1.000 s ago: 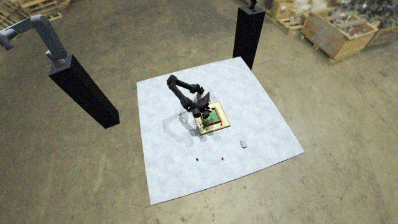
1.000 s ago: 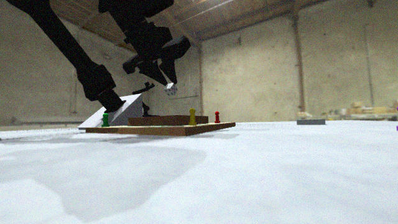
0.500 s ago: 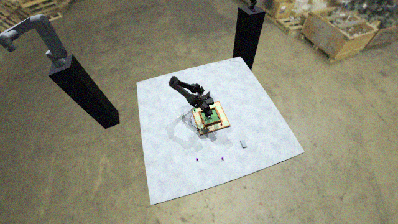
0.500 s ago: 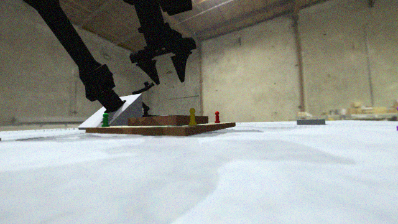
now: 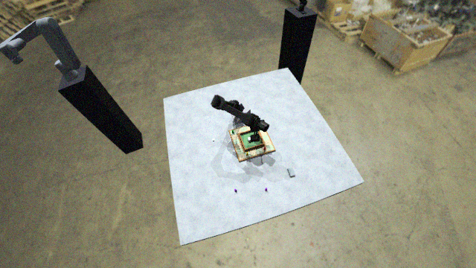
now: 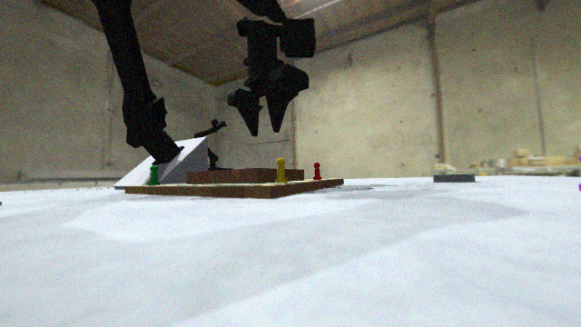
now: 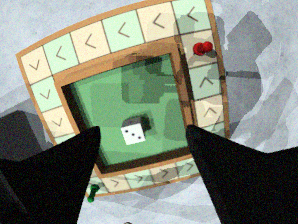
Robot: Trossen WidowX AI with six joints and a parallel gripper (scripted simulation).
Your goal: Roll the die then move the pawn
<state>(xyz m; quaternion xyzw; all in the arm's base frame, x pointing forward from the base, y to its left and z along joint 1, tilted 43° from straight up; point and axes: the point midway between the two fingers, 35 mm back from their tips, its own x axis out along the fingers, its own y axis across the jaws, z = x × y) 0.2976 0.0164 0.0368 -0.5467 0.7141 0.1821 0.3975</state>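
My gripper tip is now 90 mm short of the red pawn, 80 mm above it and 40 mm to the right of it. The rest, counted from my gripper tip: white die (80 mm below, 30 mm to the right, 30 mm behind); then yellow pawn (90 mm to the right, 80 mm below, 80 mm ahead); then green pawn (150 mm behind, 120 mm to the right, 80 mm below).
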